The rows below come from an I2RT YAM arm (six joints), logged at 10 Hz.
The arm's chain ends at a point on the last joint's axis. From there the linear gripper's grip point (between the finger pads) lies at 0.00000 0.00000 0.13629 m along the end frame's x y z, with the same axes.
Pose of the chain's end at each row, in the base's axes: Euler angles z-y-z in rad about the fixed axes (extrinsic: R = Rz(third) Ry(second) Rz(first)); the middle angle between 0 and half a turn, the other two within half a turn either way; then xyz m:
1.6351 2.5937 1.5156 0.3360 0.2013 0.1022
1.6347 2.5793 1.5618 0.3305 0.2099 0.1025
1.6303 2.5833 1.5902 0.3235 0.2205 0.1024
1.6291 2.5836 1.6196 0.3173 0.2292 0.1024
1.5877 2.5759 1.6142 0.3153 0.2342 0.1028
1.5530 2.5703 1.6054 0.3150 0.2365 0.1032
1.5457 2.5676 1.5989 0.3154 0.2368 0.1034
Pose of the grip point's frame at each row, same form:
1.6351 2.5937 1.5156 0.3399 0.2722 -0.0141
1.6347 2.5793 1.5618 0.3312 0.2826 -0.0128
1.6303 2.5833 1.5902 0.3221 0.2927 -0.0132
1.6291 2.5836 1.6196 0.3138 0.3013 -0.0132
1.5877 2.5759 1.6142 0.3121 0.3072 -0.0123
1.5530 2.5703 1.6054 0.3125 0.3102 -0.0114
1.5457 2.5676 1.5989 0.3133 0.3108 -0.0110

